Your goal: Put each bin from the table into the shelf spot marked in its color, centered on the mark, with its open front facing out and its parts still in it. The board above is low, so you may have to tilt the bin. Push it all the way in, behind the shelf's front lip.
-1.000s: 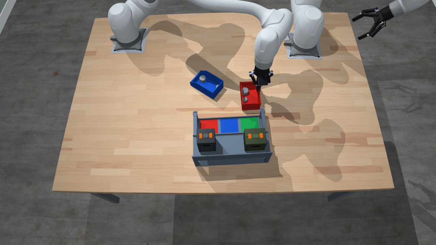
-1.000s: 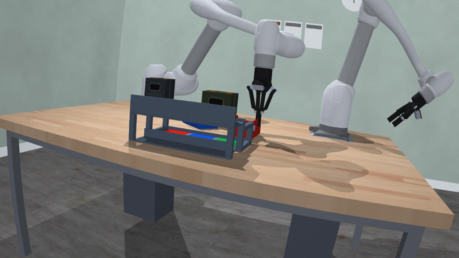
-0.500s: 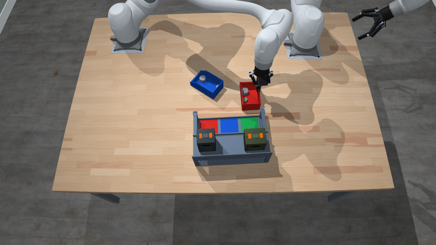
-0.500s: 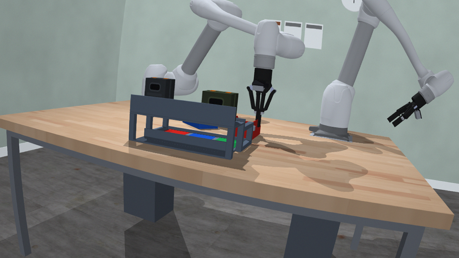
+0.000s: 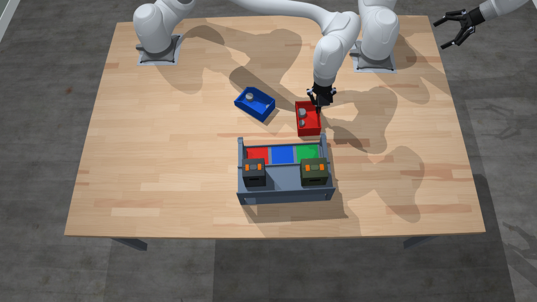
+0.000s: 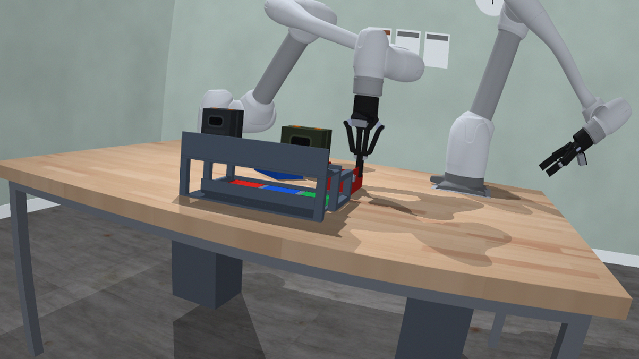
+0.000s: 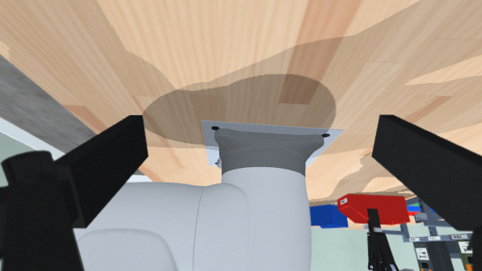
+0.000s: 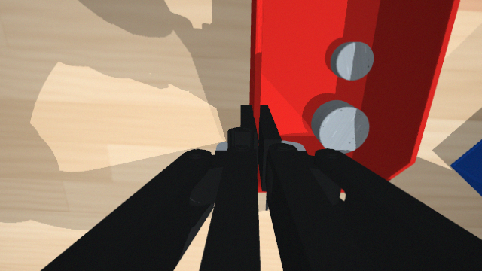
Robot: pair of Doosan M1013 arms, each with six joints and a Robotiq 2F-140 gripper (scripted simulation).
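Note:
My right hand is 3 cm short of the red bin, 5 cm to the left of it and 4 cm above it. From my right hand the other things lie so: blue bin (4 cm behind, 30 cm to the right, 4 cm below); grey shelf (29 cm ahead, 14 cm to the right, 1 cm below).

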